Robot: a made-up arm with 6 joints. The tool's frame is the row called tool.
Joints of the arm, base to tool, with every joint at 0 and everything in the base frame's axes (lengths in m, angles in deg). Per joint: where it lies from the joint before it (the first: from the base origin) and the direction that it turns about. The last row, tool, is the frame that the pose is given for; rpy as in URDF.
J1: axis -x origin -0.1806 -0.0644 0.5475
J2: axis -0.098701 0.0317 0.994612 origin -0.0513 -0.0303 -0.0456
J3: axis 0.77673 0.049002 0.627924 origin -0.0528 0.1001 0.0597
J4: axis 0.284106 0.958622 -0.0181 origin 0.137 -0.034 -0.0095
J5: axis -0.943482 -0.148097 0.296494 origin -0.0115 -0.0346 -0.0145
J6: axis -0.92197 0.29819 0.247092 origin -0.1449 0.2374 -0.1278
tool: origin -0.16 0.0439 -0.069 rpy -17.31 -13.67 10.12
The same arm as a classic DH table. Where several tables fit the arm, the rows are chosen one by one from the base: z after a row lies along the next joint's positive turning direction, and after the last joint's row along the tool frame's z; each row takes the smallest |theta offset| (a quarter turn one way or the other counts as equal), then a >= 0, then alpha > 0; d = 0 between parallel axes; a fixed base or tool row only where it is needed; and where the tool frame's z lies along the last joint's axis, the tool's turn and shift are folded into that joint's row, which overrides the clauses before.
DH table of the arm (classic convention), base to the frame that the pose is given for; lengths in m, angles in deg. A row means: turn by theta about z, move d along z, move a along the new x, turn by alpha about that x. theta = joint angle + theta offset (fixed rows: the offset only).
base (fixed): theta_offset -90; d 0.5475; a 0.0644; alpha 90
J1: theta_offset 1.83; d 0.2365; a 0.0288; alpha -84.34
J2: theta_offset 1.99; d 0.0492; a -0.0997; alpha -56.67
J3: theta_offset 78.83; d 0.0526; a 0.0994; alpha -75.15
J4: theta_offset 59.41; d -0.058; a 0.0148; alpha -114.54
J5: theta_offset 9.61; d -0.4819; a 0.1415; alpha 25.98
J6: theta_offset -89.22; d 0.818; a 0.013; alpha 56.1
tool (fixed): theta_offset -68.56; d -0.1293; a 0; alpha 0

